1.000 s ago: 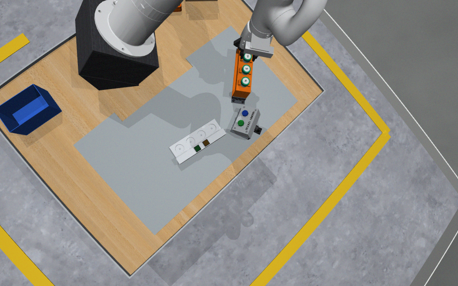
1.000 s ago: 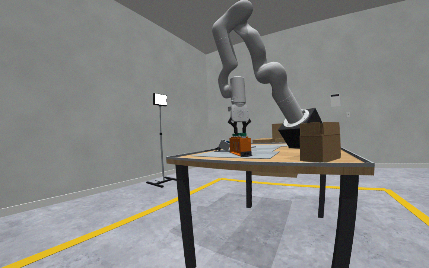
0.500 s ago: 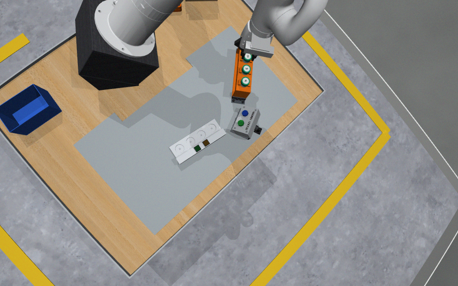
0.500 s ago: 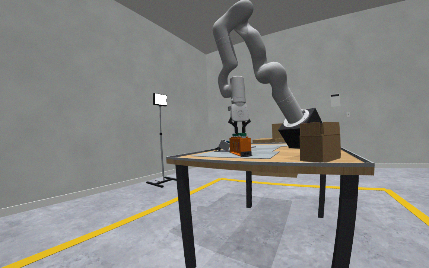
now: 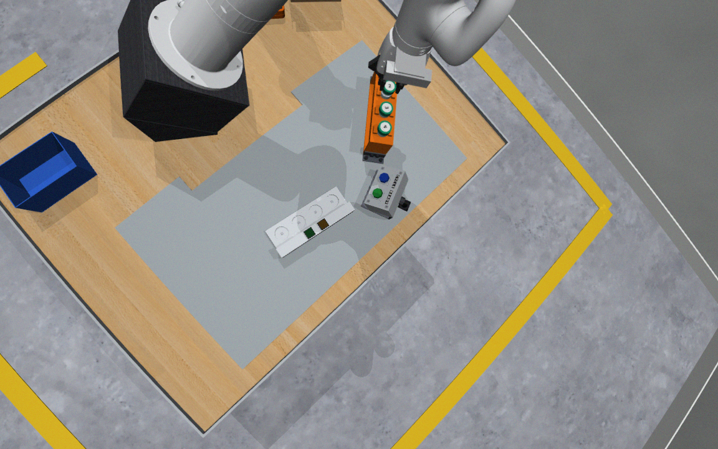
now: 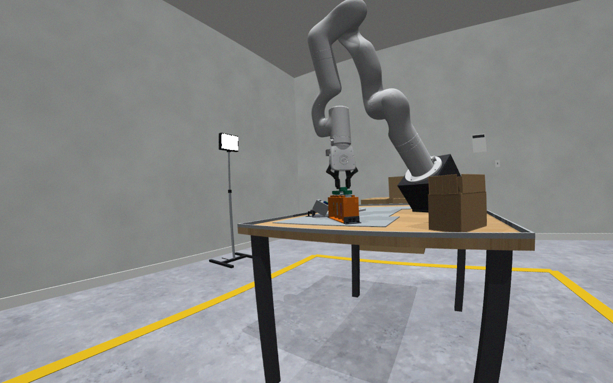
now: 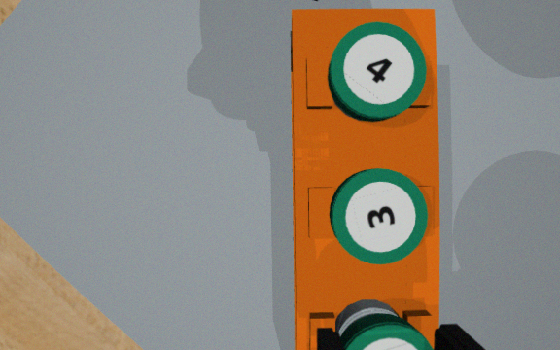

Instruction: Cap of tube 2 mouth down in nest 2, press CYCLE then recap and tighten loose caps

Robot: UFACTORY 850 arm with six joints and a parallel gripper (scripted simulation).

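The blue cycle key is 18 cm ahead of my hand, 12 cm to the right of it and 8 cm below it. Round my hand: key housing 21 cm ahead, 13 cm to the right, 10 cm below; green-rimmed cap 2 cm below; green ready key 21 cm ahead, 16 cm to the right, 8 cm below.
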